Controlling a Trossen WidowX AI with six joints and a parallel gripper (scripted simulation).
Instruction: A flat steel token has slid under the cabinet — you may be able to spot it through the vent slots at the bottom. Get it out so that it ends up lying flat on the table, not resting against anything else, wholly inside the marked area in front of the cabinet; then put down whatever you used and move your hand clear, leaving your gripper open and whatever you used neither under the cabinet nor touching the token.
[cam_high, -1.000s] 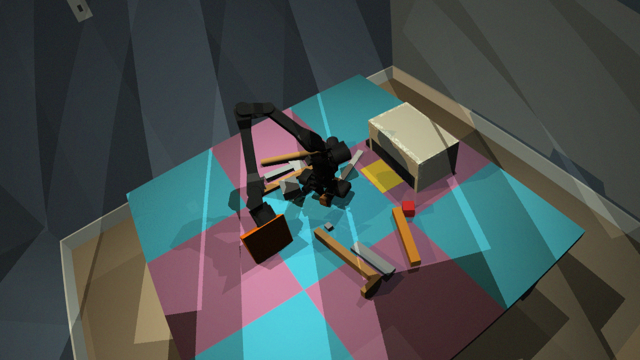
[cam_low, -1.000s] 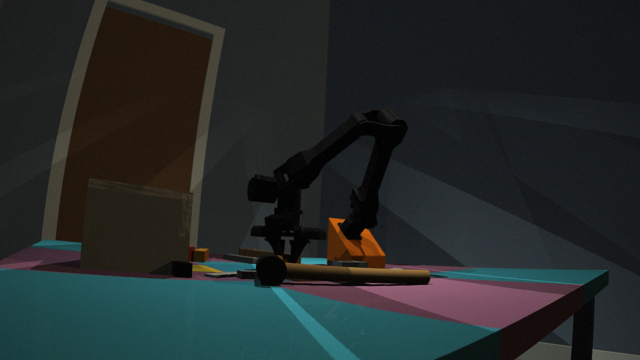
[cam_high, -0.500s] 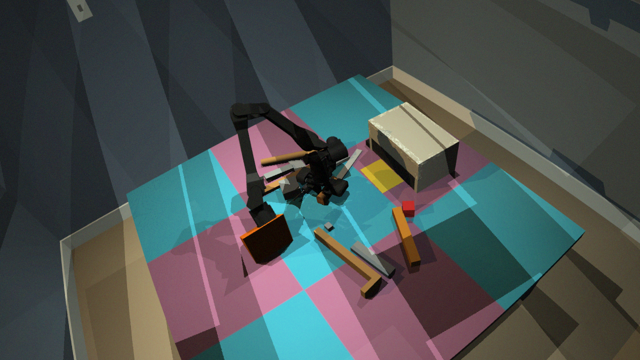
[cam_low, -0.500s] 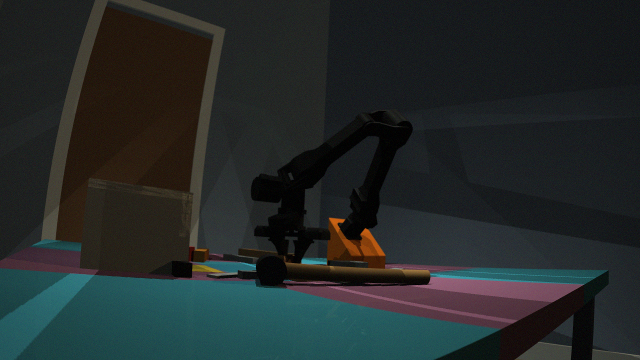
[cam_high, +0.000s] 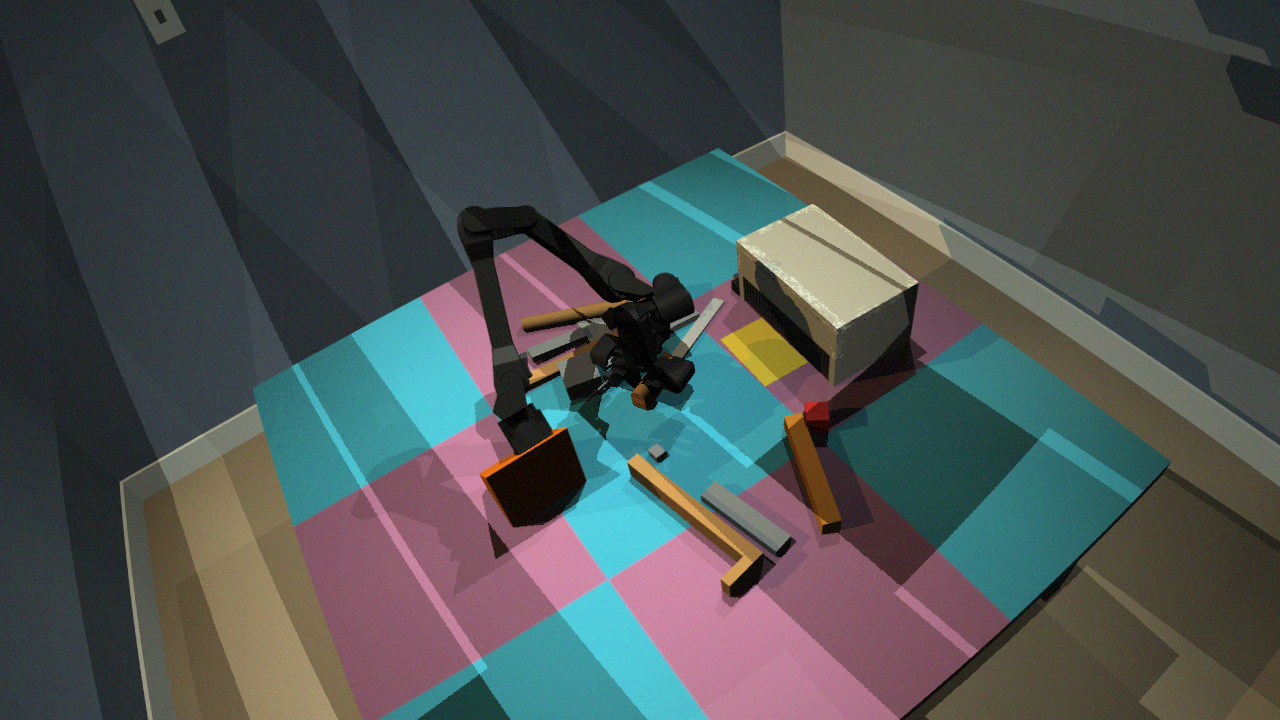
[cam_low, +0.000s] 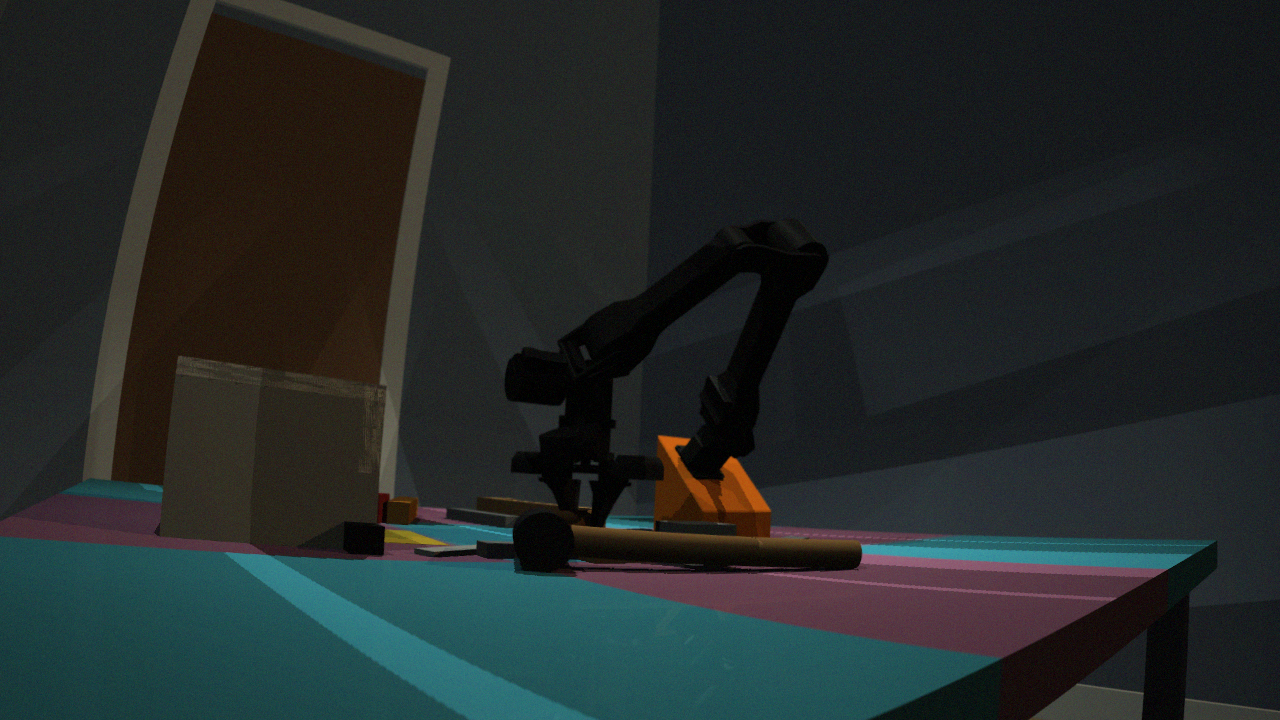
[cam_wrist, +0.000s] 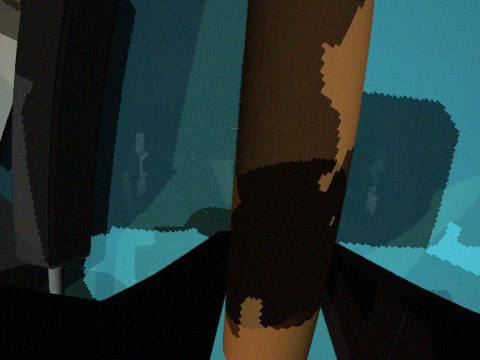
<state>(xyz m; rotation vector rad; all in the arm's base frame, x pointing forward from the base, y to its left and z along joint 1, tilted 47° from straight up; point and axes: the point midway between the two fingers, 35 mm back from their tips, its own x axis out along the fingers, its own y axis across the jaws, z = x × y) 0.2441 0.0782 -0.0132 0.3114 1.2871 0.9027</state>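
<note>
The screwdriver lies 80 mm to the left of my gripper tip and 30 mm behind it. From my gripper tip the other things lie so: long wooden stick (170 mm to the left, 40 mm behind); small grey cube (120 mm to the right, 70 mm behind); grey block (120 mm to the left, 70 mm behind, 10 mm above).
</note>
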